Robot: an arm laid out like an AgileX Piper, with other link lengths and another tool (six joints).
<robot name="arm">
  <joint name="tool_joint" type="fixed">
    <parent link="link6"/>
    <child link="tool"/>
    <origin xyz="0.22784 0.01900 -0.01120" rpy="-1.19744 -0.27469 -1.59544"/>
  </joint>
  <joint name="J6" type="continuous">
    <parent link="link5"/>
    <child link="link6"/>
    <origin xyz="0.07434 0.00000 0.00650" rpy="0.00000 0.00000 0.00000"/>
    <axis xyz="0.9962 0 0.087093"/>
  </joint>
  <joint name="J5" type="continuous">
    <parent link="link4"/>
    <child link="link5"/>
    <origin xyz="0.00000 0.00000 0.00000" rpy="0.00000 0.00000 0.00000"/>
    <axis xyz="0 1 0"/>
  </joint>
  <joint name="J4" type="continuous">
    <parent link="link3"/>
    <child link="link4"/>
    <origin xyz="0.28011 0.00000 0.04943" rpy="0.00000 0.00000 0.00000"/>
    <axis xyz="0.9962 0 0.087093"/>
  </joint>
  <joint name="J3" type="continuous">
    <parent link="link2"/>
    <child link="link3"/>
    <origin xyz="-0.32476 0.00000 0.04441" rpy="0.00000 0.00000 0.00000"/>
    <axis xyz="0 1 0"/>
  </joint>
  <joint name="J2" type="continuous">
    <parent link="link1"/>
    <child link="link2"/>
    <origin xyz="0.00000 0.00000 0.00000" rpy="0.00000 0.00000 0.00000"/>
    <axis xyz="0 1 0"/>
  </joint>
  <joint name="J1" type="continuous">
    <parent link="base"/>
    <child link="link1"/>
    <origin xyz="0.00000 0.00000 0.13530" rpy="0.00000 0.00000 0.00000"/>
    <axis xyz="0 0 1"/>
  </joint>
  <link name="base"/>
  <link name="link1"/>
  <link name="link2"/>
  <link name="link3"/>
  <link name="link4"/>
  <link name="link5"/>
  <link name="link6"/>
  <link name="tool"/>
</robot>
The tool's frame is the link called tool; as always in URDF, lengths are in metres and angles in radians. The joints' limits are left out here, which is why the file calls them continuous.
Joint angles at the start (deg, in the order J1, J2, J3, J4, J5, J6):
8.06 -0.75 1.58 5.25 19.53 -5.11
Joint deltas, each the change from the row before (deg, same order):
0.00 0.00 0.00 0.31 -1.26 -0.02
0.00 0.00 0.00 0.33 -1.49 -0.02
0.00 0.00 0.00 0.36 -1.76 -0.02
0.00 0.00 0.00 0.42 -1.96 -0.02
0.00 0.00 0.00 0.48 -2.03 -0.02
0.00 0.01 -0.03 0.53 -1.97 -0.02
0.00 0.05 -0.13 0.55 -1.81 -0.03
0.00 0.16 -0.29 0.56 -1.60 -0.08
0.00 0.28 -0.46 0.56 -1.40 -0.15
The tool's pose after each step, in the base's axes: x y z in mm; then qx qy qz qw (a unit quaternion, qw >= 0). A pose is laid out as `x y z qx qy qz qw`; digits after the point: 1 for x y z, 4 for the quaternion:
232.6 61.4 118.1 -0.5999 0.3547 -0.5102 0.5040
235.2 61.8 125.7 -0.5908 0.3514 -0.5165 0.5106
238.1 61.9 134.6 -0.5800 0.3473 -0.5240 0.5180
241.0 62.0 144.7 -0.5677 0.3429 -0.5322 0.5262
243.6 61.9 155.2 -0.5546 0.3385 -0.5403 0.5347
245.8 61.7 165.8 -0.5413 0.3344 -0.5480 0.5430
247.6 61.3 176.5 -0.5283 0.3307 -0.5549 0.5509
249.0 60.8 187.2 -0.5163 0.3273 -0.5612 0.5580
250.1 60.3 198.0 -0.5054 0.3239 -0.5669 0.5642

